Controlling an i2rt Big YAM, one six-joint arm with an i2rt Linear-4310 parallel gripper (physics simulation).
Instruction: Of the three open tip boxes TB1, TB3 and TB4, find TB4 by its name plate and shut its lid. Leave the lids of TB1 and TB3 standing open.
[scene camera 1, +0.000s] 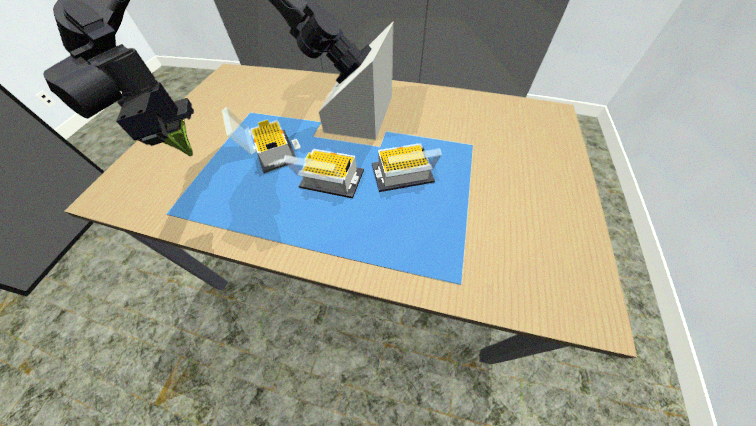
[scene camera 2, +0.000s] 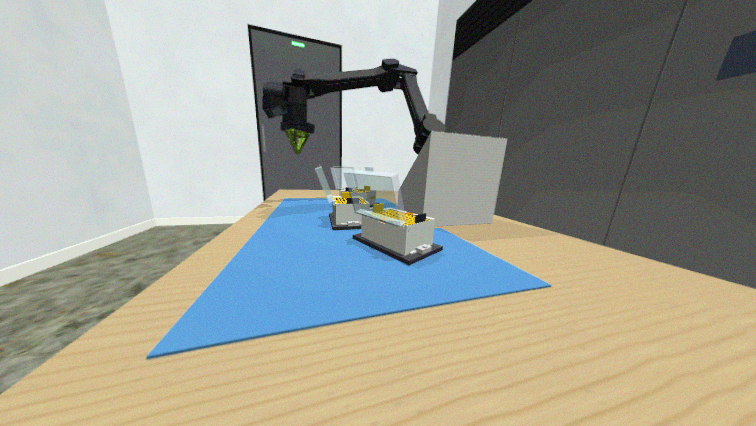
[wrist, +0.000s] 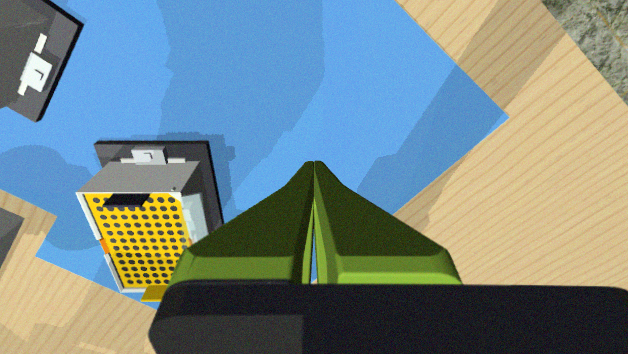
Labels:
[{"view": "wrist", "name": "gripper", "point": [313, 175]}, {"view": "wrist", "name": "clear lid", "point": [194, 223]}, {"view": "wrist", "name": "blue mat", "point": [373, 97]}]

